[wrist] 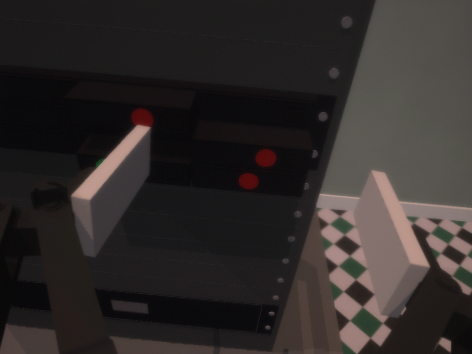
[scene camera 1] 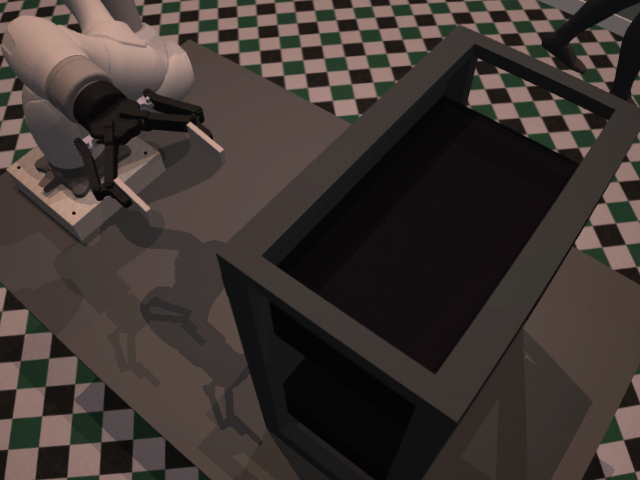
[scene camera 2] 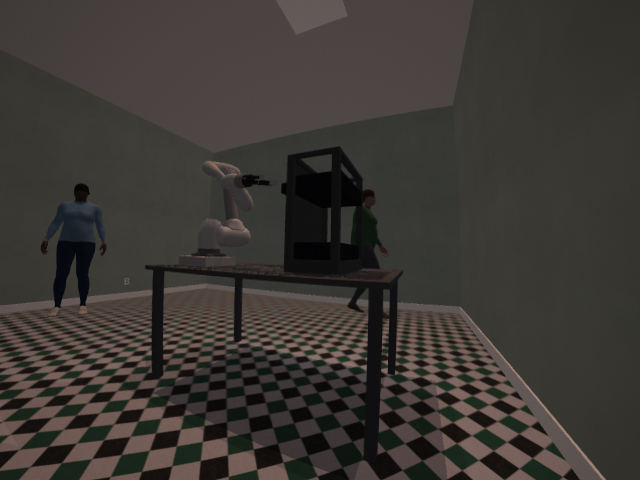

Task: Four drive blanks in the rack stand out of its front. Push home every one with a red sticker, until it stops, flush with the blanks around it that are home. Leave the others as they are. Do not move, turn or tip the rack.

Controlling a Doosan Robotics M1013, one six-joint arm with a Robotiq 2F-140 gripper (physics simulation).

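The dark rack (scene camera 1: 524, 273) (scene camera 2: 336, 217) (wrist: 200, 225) stands upright on the table. In the wrist view, a blank with a red sticker (wrist: 100, 111) stands out at the upper left. Below it is a green-stickered blank (wrist: 171, 171), partly hidden by a finger. At the right, a red-stickered blank (wrist: 225, 149) stands out directly above another red-stickered blank (wrist: 215, 177); how far the lower one stands out is unclear. My gripper (scene camera 1: 169, 167) (scene camera 2: 273, 182) (wrist: 255, 172) is open and empty, in front of the rack, its pale fingertips wide apart and clear of the rack in scene camera 1.
The table (scene camera 1: 279, 155) (scene camera 2: 258, 273) carries the arm's pale base (scene camera 1: 77, 219) (scene camera 2: 206, 260). The rack's riveted right edge (wrist: 300, 215) lies between the fingers in the wrist view. Two people (scene camera 2: 80, 222) (scene camera 2: 367, 227) stand on the floor beyond the table.
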